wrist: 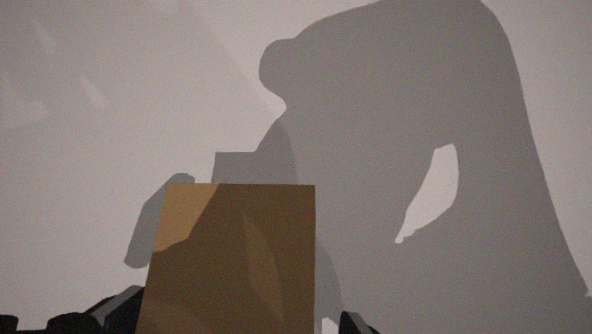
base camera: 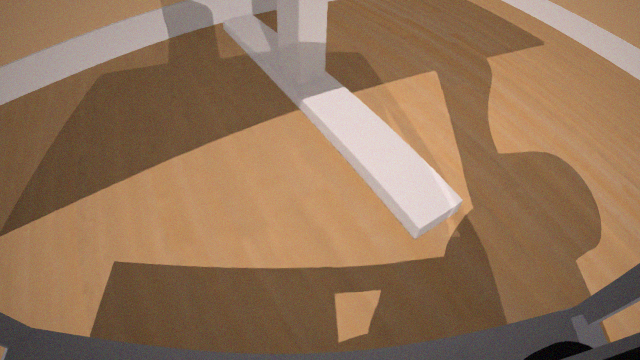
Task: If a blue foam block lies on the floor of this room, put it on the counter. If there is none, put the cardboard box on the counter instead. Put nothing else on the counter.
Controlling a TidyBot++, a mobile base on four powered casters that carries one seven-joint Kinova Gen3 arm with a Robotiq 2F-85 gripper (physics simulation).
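A brown cardboard box [wrist: 240,250] shows at the lower middle of the wrist view, in front of or on a broad white surface [wrist: 100,150]; whether that surface is the counter I cannot tell. My gripper [wrist: 241,306] is open, with one dark finger at the lower left and the other at the lower right. The box lies between or just beyond the two fingers, with a gap on the right side. The box's lower part is cut off by the view's edge. A blue foam block does not show in either view.
In the base camera view, a white foot bar [base camera: 380,155] with an upright post [base camera: 302,40] stands on the wooden floor [base camera: 225,200] close ahead. Pale bands [base camera: 100,45] run along the floor's far edges. Large arm shadows fall across the floor and the white surface.
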